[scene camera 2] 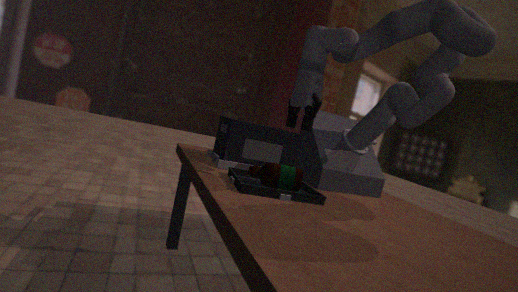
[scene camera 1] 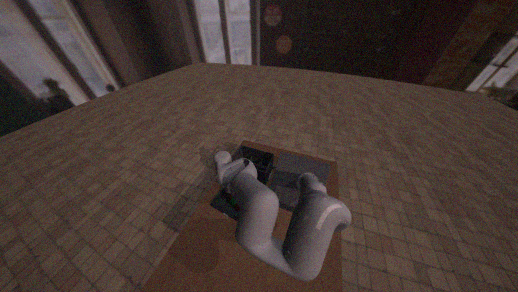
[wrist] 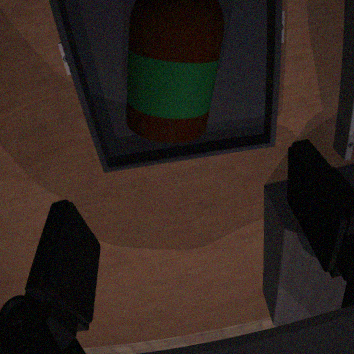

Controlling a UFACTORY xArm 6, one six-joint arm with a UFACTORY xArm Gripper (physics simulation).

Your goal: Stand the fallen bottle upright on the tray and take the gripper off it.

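Places are measured from the arm's base along level axes (x ahead, y left, z up), in centimetres.
Pixels of known places: gripper, between the fingertips: (scene camera 2: 297, 128) (wrist: 183, 198); arm's base, origin of its link: (scene camera 2: 354, 142).
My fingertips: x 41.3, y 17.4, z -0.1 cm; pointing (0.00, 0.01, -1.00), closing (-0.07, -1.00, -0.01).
Observation:
For each thing: its top centre in the pictures, then the offset to it from my fingertips. Level surfaces: height alone.
- brown bottle with a green band, centre of its top: (wrist: 179, 45) (scene camera 2: 277, 163) (scene camera 1: 231, 196) dz -11.4, dx +2.9, dy -1.9 cm
- shallow dark tray, centre of its top: (wrist: 174, 40) (scene camera 2: 274, 181) (scene camera 1: 233, 200) dz -16.7, dx +2.2, dy -1.7 cm
- dark crate with compartments, centre of its top: (scene camera 2: 259, 124) (scene camera 1: 252, 157) dz -1.8, dx -2.4, dy -29.6 cm
- wooden table, height of its surface: dz -19.3 cm
The brown bottle with a green band (scene camera 1: 232, 201) (scene camera 2: 288, 176) (wrist: 170, 90) lies on its side in the shallow dark tray (scene camera 2: 260, 193) (wrist: 190, 157). In scene camera 2 its neck points left; in the wrist view its base is toward my fingers and its neck is cut off at the top. My gripper (scene camera 2: 300, 125) (wrist: 183, 198) is open and empty. It points down, above and apart from the bottle and tray, over the dark crate's side in scene camera 2. In scene camera 1 the arm hides the fingers and part of the tray.
A dark crate with compartments (scene camera 1: 260, 156) (scene camera 2: 232, 142) stands close behind the tray in scene camera 2. The grey base block (scene camera 1: 300, 164) (scene camera 2: 350, 183) (wrist: 269, 250) carries the arm and stands beside the crate. The wooden table (scene camera 1: 200, 250) (scene camera 2: 425, 240) has its edge near the tray.

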